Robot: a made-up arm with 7 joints.
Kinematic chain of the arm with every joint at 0, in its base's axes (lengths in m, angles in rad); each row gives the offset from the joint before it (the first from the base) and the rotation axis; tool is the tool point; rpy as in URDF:
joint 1: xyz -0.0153 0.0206 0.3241 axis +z
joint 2: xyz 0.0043 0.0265 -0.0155 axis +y
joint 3: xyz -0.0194 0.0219 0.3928 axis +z
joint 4: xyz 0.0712 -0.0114 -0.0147 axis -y
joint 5: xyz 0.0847 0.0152 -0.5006 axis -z
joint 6: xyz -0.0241 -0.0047 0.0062 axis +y
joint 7: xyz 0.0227 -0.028 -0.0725 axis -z
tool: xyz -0.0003 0.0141 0.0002 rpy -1.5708 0 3.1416
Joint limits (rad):
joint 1: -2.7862..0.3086
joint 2: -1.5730..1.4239
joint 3: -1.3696..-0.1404
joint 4: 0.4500..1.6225
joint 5: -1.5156..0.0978
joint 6: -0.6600..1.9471
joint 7: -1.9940..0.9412
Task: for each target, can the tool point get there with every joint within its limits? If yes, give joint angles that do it. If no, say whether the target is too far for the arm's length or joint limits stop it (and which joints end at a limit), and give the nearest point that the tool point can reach.
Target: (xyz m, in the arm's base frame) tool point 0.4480 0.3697 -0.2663
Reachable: no: joint limits stop it (at a limit: joint 1, joint 2, joint 3, joint 5, joint 6, joint 7) | nearest point 0.4905 0.1946 -0.2097 | short by 0.189 m
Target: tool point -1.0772 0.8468 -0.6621
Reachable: no: too far | nearest point -0.6402 0.2520 -0.0407 | short by 0.965 m
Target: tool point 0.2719 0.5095 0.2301
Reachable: no: joint limits stop it (at a limit: joint 1, joint 2, joint 3, joint 4, joint 6) | nearest point 0.2398 0.6515 0.3048 | short by 0.164 m
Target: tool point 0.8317 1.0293 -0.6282
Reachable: no: too far | nearest point 0.5529 0.2148 -0.1888 | short by 0.967 m
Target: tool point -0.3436 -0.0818 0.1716
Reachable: yes | joints -2.2663 0.3495 -0.3925 0.5533 -1.1108 1.3986 -0.6870
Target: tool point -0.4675 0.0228 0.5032
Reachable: yes | joints -1.4660 -0.9886 -1.1979 1.1153 -0.2567 1.7429 -0.1639
